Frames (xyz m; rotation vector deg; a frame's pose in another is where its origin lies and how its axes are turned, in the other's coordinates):
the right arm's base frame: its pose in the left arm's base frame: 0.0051 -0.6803 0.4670 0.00 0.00 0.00
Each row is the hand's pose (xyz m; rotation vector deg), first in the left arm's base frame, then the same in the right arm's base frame.
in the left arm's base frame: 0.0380 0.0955 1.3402 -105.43 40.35 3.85
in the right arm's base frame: 0.0329 0.7758 0.8732 -105.43 40.35 3.85
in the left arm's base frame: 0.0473 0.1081 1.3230 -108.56 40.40 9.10
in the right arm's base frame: 0.0422 0.7884 0.8560 -108.56 40.40 9.10
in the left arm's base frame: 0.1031 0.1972 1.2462 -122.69 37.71 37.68
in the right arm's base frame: 0.0980 0.8775 0.7792 -122.69 37.71 37.68
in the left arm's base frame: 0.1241 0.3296 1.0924 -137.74 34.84 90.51
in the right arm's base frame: 0.1190 1.0099 0.6254 -137.74 34.84 90.51
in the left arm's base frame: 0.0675 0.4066 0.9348 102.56 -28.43 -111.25
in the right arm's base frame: 0.0624 1.0869 0.4678 102.56 -28.43 -111.25
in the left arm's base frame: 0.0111 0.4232 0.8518 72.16 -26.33 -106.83
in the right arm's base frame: 0.0060 1.1035 0.3848 72.16 -26.33 -106.83
